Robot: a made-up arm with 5 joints.
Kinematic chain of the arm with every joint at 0, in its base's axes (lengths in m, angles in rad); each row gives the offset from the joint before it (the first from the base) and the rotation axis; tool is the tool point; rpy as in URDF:
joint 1: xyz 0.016 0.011 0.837 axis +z
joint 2: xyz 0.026 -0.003 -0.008 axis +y
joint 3: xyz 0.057 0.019 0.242 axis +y
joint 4: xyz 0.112 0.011 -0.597 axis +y
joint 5: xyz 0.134 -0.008 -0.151 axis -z
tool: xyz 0.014 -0.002 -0.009 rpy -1.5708 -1.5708 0
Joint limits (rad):
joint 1: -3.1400..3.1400
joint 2: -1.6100..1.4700
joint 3: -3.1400..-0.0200
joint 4: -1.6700..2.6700
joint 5: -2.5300..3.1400
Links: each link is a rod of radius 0.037 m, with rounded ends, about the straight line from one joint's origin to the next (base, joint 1, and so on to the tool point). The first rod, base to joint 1, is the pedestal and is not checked.
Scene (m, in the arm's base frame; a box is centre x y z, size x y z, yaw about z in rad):
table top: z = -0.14
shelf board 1: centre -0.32 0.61 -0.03 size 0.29 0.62 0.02 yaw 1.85
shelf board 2: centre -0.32 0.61 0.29 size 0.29 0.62 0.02 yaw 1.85
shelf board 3: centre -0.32 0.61 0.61 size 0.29 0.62 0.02 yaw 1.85
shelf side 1: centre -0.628 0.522 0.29 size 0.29 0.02 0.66 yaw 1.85
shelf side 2: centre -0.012 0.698 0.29 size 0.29 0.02 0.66 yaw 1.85
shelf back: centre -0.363 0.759 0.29 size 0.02 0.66 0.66 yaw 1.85
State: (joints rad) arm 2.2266 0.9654 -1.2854 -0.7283 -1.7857
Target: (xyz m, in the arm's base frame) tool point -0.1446 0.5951 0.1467
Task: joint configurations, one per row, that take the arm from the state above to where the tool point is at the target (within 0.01 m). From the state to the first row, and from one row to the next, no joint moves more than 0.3 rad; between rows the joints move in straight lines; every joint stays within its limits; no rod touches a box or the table.
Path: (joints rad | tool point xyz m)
1: 2.3148 0.9078 -1.0804 -0.9355 -1.7785 | -0.4603 0.4795 0.4118
2: 2.4029 0.8502 -0.8754 -1.1427 -1.7714 | -0.4291 0.3716 0.4116
3: 2.4911 0.7926 -0.6705 -1.3498 -1.7642 | -0.3799 0.2707 0.4238
4: 2.2451 0.9551 -0.7832 -1.1305 -1.7713 | -0.3047 0.3592 0.3319
5: 1.9991 1.1177 -0.8959 -0.9112 -1.7784 | -0.2014 0.4074 0.2379
6: 1.7531 1.2803 -1.0086 -0.6919 -1.7855 | -0.0906 0.4068 0.1467
7: 1.7688 1.3251 -1.2127 -0.5542 -1.7849 | -0.1163 0.5021 0.1390
8: 1.7844 1.3698 -1.4167 -0.4165 -1.7842 | -0.1446 0.5951 0.1467

